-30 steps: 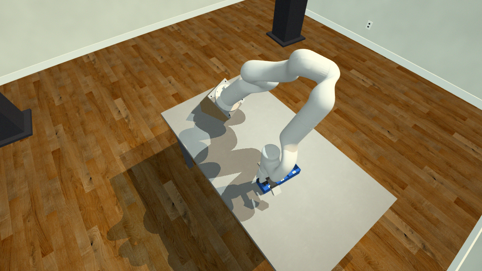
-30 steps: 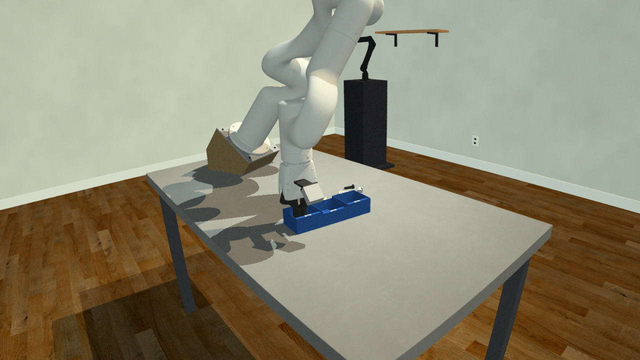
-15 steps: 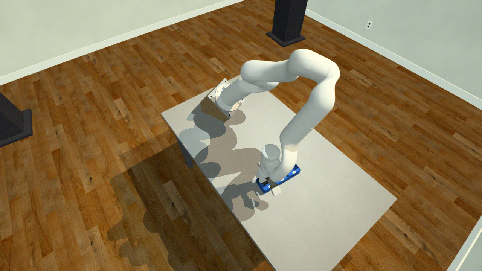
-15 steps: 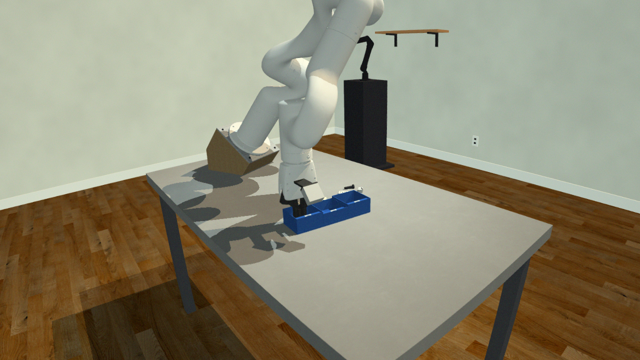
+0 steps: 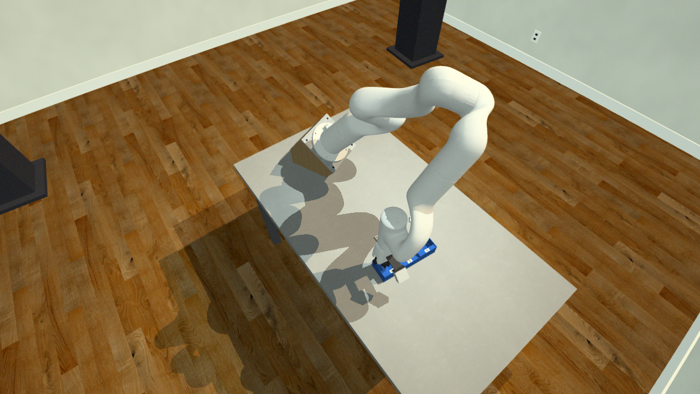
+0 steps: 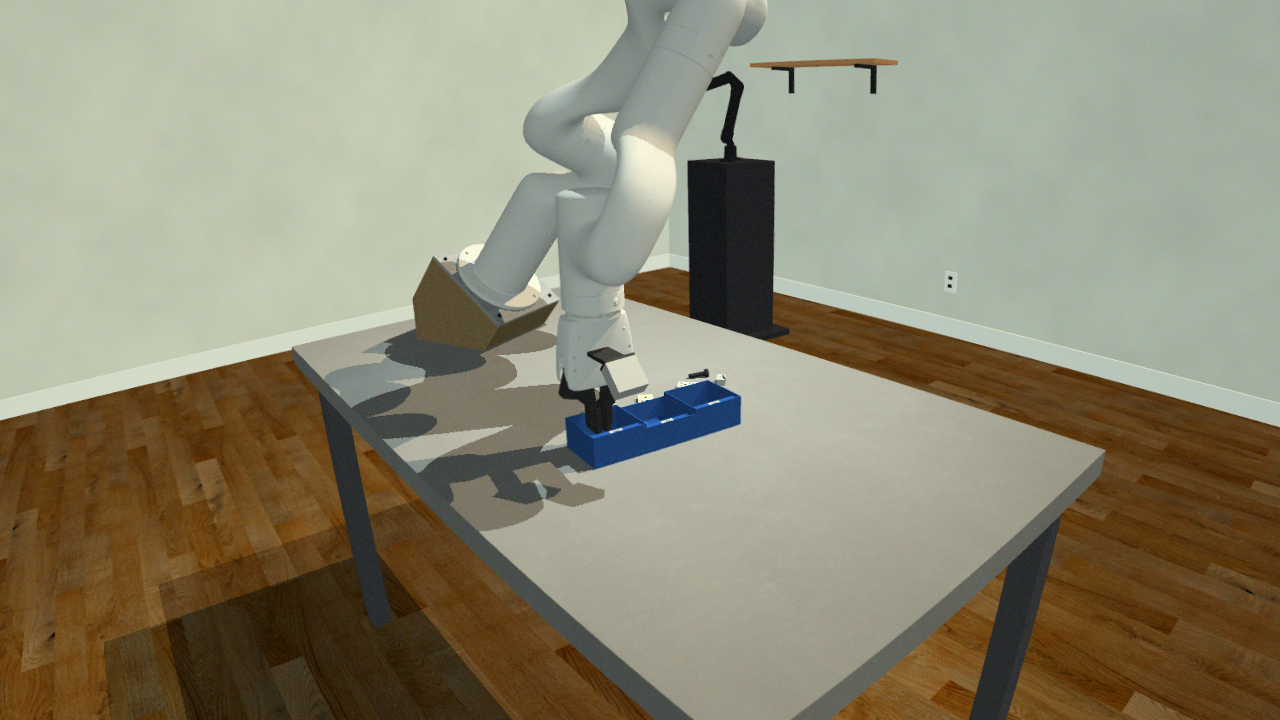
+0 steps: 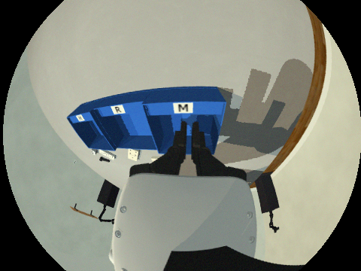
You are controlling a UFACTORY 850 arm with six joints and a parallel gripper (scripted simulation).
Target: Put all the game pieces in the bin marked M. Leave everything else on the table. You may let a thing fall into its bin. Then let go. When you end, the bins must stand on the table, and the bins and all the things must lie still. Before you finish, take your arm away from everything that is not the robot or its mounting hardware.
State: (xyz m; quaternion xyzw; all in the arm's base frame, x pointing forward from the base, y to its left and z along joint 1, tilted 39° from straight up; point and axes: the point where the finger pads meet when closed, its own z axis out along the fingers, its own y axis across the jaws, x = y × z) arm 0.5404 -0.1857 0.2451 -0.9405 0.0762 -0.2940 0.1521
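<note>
Now: hand 1 cm short of the blue three-part bin, 9 cm to the right of it and 3 cm above it. Round my hand: white part 10 cm behind, 30 cm to the left, 4 cm below; then black bolt 15 cm behind, 29 cm to the left, 4 cm below; then white domino 11 cm behind, 24 cm to the left, 5 cm below.
</note>
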